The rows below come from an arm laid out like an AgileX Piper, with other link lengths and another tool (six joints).
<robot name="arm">
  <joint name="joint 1" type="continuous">
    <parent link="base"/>
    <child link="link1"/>
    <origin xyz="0 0 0.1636"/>
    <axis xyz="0 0 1"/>
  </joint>
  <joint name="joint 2" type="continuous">
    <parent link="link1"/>
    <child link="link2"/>
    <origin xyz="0 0 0" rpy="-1.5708 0 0"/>
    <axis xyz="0 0 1"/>
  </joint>
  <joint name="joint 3" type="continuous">
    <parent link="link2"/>
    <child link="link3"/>
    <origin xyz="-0.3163 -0.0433 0"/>
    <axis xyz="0 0 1"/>
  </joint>
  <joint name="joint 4" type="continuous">
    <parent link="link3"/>
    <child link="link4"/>
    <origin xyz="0.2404 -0.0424 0" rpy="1.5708 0 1.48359"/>
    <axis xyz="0 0 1"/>
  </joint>
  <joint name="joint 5" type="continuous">
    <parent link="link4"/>
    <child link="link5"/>
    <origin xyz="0 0 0" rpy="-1.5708 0 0"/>
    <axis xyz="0 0 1"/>
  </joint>
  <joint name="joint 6" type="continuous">
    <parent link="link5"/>
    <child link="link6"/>
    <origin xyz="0 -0.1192 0" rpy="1.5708 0 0"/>
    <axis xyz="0 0 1"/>
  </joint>
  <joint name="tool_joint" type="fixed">
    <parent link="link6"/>
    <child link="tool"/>
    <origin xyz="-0.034 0.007 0.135" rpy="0 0.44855 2.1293"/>
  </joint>
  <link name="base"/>
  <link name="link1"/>
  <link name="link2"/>
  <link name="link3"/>
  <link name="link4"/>
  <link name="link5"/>
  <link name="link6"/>
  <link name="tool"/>
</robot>
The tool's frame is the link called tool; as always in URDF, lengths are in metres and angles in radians. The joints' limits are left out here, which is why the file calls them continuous.
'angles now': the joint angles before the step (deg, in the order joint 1, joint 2, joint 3, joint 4, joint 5, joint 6). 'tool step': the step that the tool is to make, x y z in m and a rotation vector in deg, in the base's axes. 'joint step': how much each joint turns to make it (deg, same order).
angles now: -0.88, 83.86, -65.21, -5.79, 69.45, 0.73
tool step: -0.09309, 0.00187, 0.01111, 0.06, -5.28, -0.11
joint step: -0.01, -21.58, 16.11, 0.14, 0.19, 0.06
